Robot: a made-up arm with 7 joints. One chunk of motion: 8 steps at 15 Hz.
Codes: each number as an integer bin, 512 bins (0 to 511) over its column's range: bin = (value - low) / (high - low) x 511, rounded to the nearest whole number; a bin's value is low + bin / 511 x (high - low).
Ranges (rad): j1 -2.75..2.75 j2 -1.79..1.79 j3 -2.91..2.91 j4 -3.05..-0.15 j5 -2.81..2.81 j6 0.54..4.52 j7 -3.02..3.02
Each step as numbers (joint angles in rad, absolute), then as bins.
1 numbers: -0.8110 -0.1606 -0.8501 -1.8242 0.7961 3.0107 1.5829
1 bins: 180 233 181 216 328 317 389
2 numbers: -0.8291 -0.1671 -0.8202 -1.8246 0.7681 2.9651 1.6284
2 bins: 178 232 183 216 325 311 393
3 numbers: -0.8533 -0.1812 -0.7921 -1.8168 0.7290 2.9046 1.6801
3 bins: 176 230 186 217 322 304 398
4 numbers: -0.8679 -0.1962 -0.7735 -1.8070 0.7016 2.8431 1.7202
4 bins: 175 227 188 219 319 296 401
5 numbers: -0.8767 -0.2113 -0.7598 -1.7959 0.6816 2.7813 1.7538
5 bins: 174 225 189 221 317 288 404
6 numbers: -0.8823 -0.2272 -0.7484 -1.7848 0.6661 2.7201 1.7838
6 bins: 174 223 190 223 316 280 406
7 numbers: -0.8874 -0.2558 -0.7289 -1.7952 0.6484 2.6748 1.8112
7 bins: 173 219 192 221 314 274 409
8 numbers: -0.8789 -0.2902 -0.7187 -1.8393 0.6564 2.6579 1.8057
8 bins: 174 214 192 213 315 272 408
